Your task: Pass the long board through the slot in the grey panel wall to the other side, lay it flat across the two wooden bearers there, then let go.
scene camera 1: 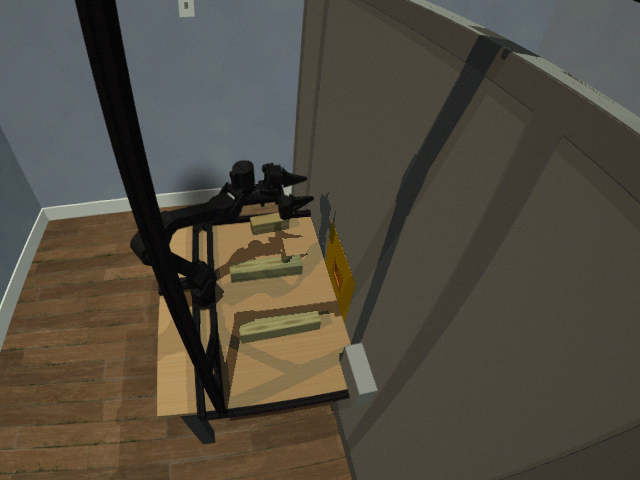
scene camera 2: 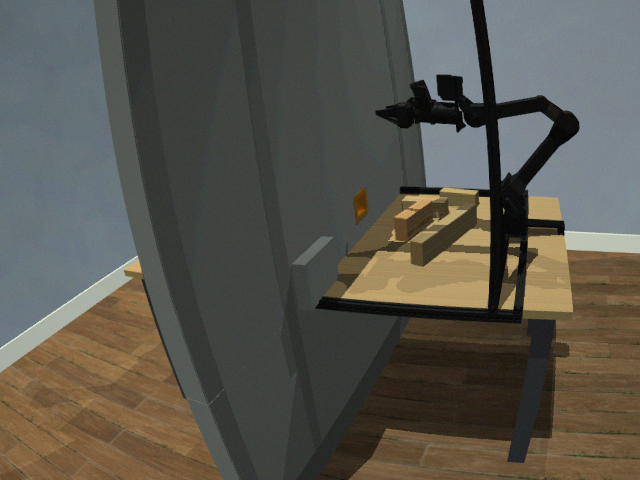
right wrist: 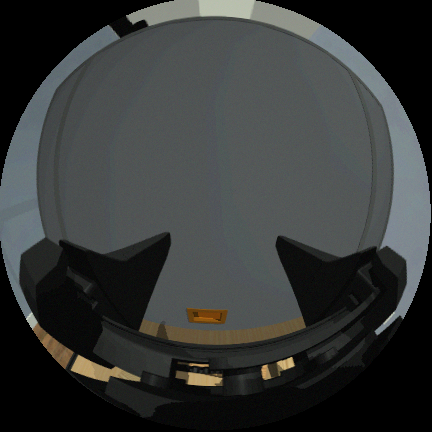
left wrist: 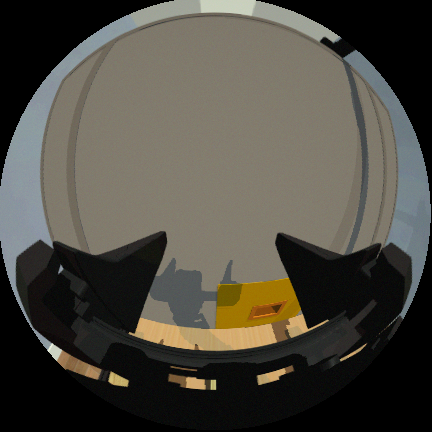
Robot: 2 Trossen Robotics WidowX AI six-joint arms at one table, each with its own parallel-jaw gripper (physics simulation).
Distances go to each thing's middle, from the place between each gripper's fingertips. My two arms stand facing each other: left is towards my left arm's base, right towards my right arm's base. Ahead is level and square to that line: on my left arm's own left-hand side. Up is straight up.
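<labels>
Grey block [scene camera 2: 315, 271]: far below my left hand, far behind it and a fair way to the right of it. My right hand: far above the grey block, far past it and a fair way to the right of it. Going by its middle, the grey block is nearer to my right hand than to my left hand.
</labels>
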